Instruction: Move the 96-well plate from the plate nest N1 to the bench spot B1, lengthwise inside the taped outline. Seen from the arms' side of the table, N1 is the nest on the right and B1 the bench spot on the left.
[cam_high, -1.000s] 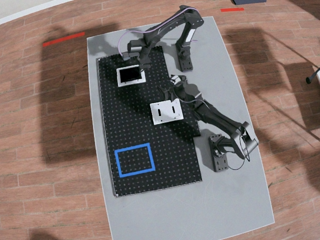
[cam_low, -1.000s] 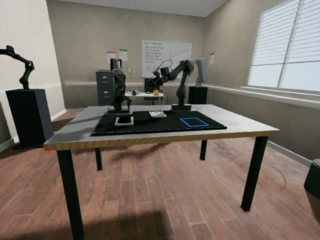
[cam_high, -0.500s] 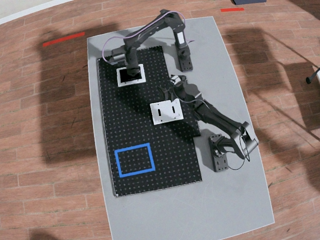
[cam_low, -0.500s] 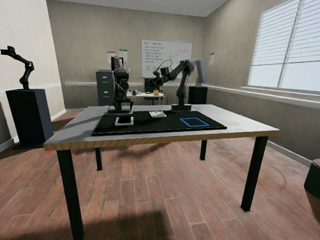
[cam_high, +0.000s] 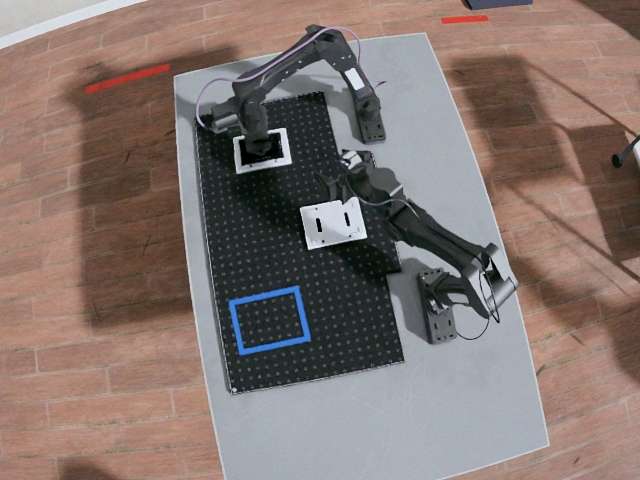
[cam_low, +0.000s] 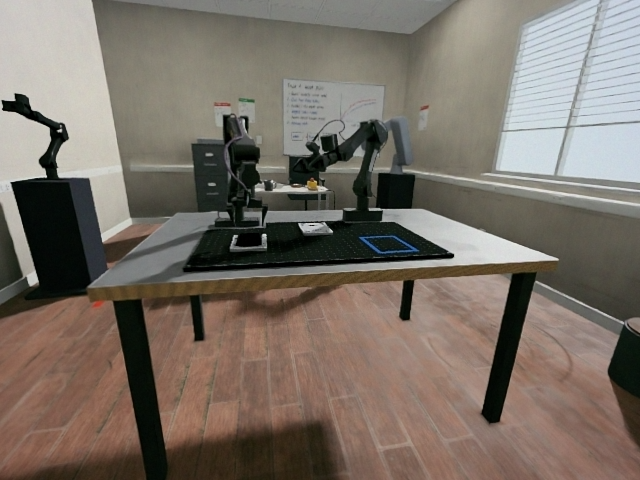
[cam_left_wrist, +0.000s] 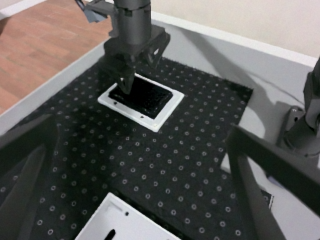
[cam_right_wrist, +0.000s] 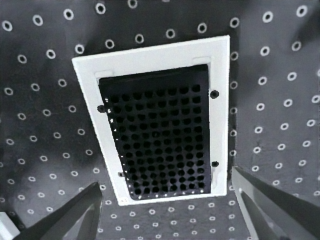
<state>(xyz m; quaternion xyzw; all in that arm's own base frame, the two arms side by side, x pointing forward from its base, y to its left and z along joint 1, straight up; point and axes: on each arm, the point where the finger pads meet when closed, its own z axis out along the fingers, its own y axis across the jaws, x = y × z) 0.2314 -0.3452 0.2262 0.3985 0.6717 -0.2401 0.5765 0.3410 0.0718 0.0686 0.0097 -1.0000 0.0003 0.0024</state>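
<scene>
The black 96-well plate lies 5 cm below my right hand.
</scene>
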